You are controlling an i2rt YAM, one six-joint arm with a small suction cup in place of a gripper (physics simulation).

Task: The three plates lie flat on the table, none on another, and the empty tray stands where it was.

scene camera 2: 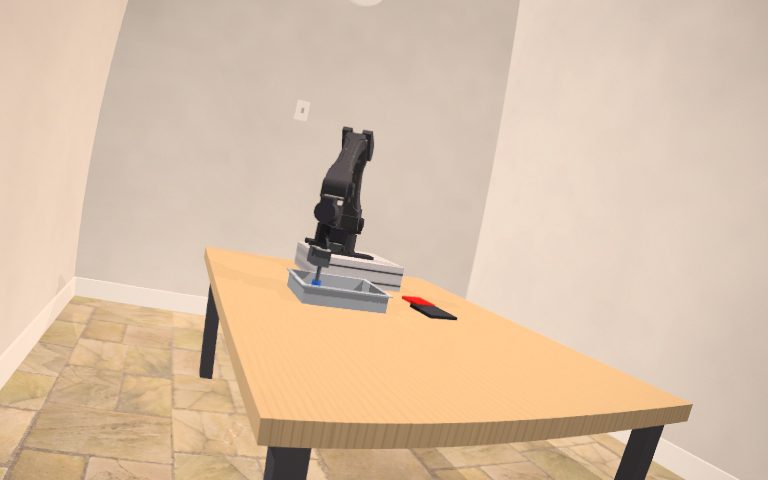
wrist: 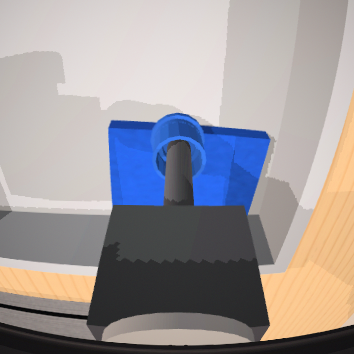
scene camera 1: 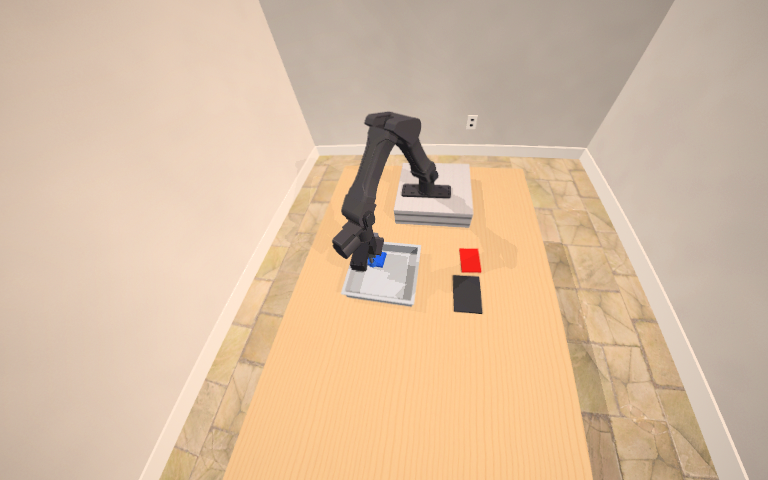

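Pixels of known places: hand, tool point: (wrist: 178, 127) (scene camera 1: 372, 265); arm's base, link origin: (scene camera 2: 344, 254) (scene camera 1: 426, 191).
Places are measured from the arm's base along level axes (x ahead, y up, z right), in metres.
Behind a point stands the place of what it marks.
A small blue plate (scene camera 1: 379, 259) @(x 0.297, y -0.072, z 0.154 m) (scene camera 2: 315, 282) (wrist: 218, 168) @(x 0.297, y -0.072, z 0.200 m) is inside the grey tray (scene camera 1: 379, 298) @(x 0.462, y -0.035, z 0.118 m) (scene camera 2: 337, 299) @(x 0.457, y -0.063, z 0.153 m) (wrist: 295, 105) @(x 0.342, y -0.068, z 0.239 m), near its back left corner. My suction cup (scene camera 1: 373, 262) @(x 0.320, y -0.081, z 0.177 m) (scene camera 2: 316, 277) (wrist: 178, 140) @(x 0.320, y -0.081, z 0.177 m) sits on the plate's top, close to its far edge, and holds it just over the tray floor. A red plate (scene camera 1: 470, 259) @(x 0.263, y -0.076, z -0.179 m) (scene camera 2: 417, 299) @(x 0.251, y -0.076, z -0.181 m) lies flat on the table to the right of the tray. A larger black plate (scene camera 1: 467, 293) @(x 0.396, y -0.075, z -0.165 m) (scene camera 2: 434, 311) @(x 0.408, y -0.075, z -0.160 m) lies flat just in front of the red one, apart from it.
The arm stands on a grey base block (scene camera 1: 434, 207) @(x 0.086, y 0.000, z -0.037 m) (scene camera 2: 374, 269) @(x 0.110, y -0.020, z -0.076 m) behind the tray. The wooden table (scene camera 1: 399, 387) @(x 0.700, y -0.086, z 0.023 m) (scene camera 2: 425, 371) @(x 0.904, y -0.085, z 0.117 m) stretches far toward the front. The tray walls stand around the blue plate.
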